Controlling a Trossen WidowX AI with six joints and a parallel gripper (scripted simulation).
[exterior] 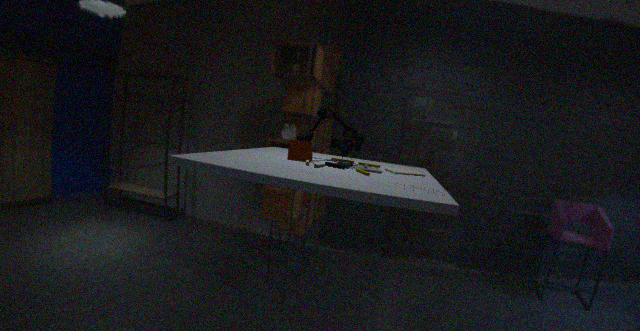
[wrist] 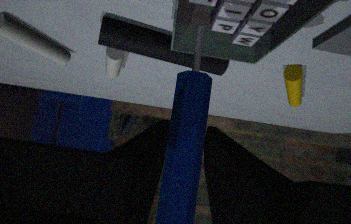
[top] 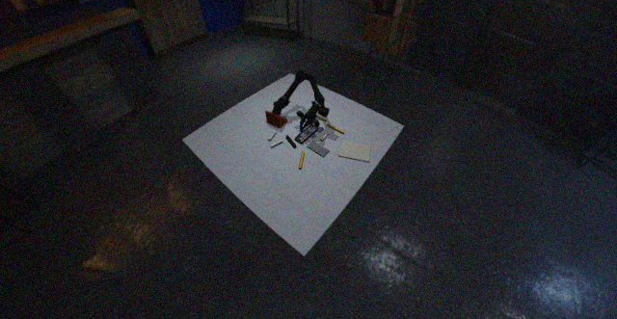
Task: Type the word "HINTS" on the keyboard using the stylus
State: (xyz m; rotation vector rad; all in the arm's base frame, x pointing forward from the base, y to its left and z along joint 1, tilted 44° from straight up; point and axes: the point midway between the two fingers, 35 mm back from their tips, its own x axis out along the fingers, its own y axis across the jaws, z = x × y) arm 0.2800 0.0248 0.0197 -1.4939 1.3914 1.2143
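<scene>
Now: gripper tip 20 mm above the blue stylus. The rest, counted from my gripper tip: grey slab: 170 mm ahead, 10 mm to the right, 80 mm below; then grey stylus tip: 50 mm below; then dark stick: 20 mm behind, 90 mm to the right, 80 mm below.
</scene>
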